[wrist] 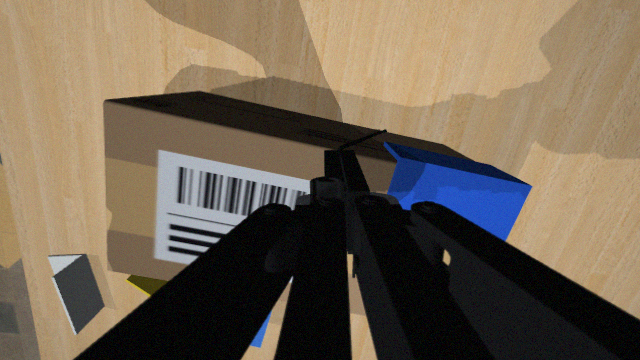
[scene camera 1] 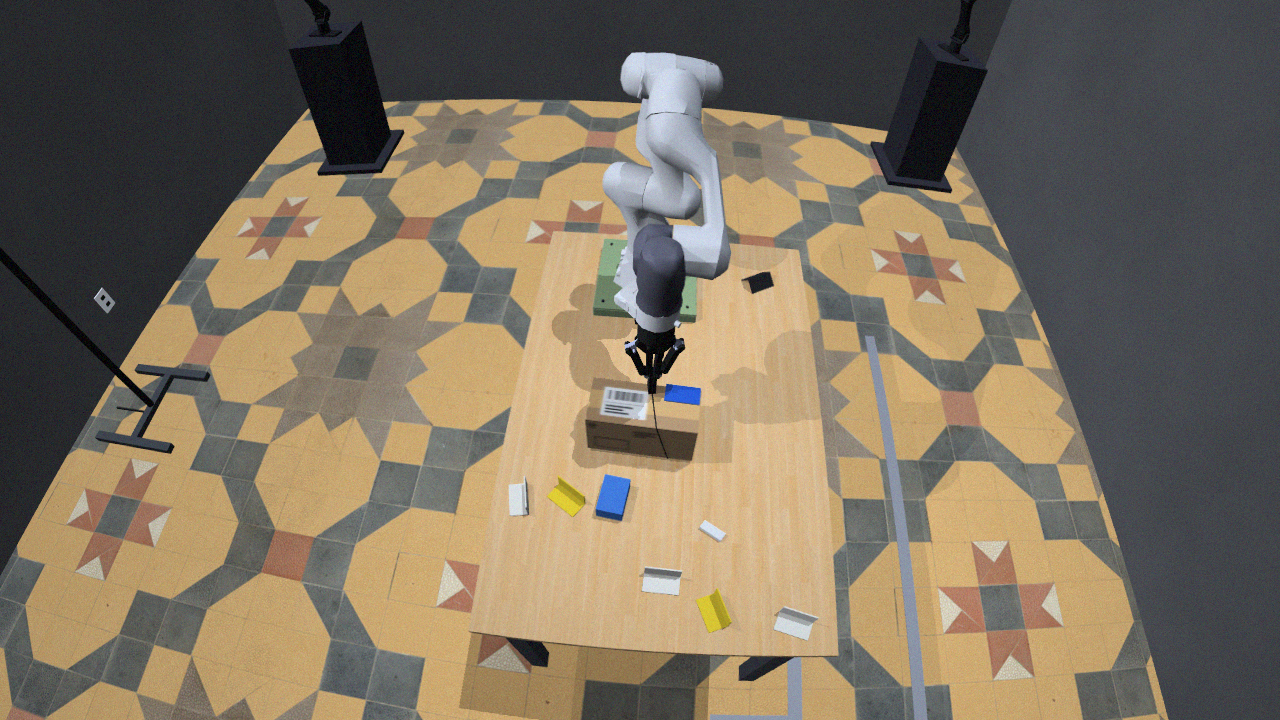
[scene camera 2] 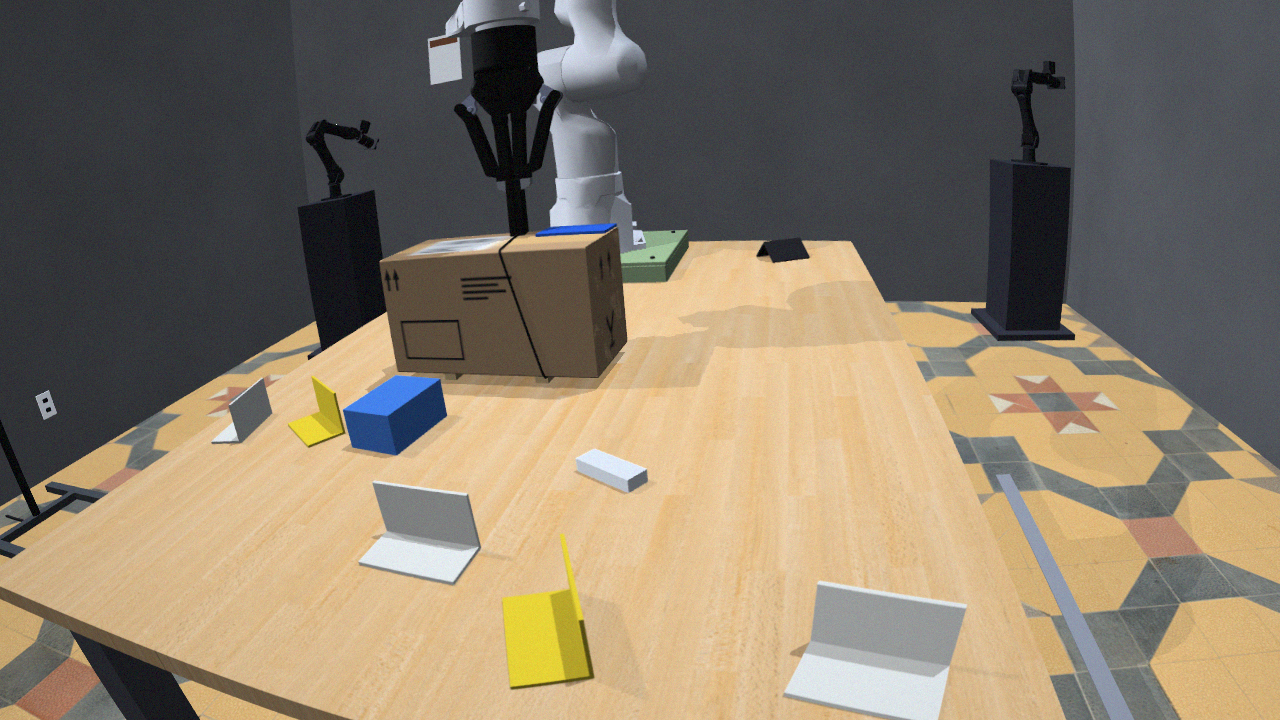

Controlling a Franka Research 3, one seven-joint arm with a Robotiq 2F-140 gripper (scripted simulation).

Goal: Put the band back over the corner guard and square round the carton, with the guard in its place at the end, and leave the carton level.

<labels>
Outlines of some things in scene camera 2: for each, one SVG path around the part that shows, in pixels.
My gripper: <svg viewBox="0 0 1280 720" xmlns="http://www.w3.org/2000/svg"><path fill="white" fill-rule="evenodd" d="M532 25L500 26L471 34L474 81L470 90L471 94L461 104L457 104L454 107L455 113L466 125L485 175L496 178L497 188L501 191L506 191L510 237L515 236L517 233L518 236L525 235L529 231L525 188L533 182L532 172L542 167L553 113L563 97L561 91L554 90L545 85L539 73L535 26ZM508 114L510 114L512 123L512 150L508 128ZM476 102L491 115L498 164L482 124L476 115L478 111ZM540 92L540 102L543 105L538 118L529 163L527 164L526 111Z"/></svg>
A blue block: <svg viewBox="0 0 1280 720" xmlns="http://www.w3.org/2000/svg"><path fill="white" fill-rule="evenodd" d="M441 379L395 375L344 408L343 414L352 448L396 456L447 417Z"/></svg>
A small white block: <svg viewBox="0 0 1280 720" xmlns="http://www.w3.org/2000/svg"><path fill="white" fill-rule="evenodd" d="M576 458L577 471L627 493L648 482L646 468L600 450L593 449Z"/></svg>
A brown carton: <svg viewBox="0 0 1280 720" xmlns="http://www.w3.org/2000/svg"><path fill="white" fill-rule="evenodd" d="M514 236L510 237L510 233L427 240L380 260L385 304L398 372L543 377L498 252ZM618 227L602 234L535 237L535 234L540 231L527 232L525 235L517 236L501 250L513 290L546 377L599 378L627 343Z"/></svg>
A black angle piece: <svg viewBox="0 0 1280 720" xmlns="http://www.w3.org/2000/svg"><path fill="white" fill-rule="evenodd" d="M810 258L801 238L765 241L756 257L770 256L773 263Z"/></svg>
</labels>
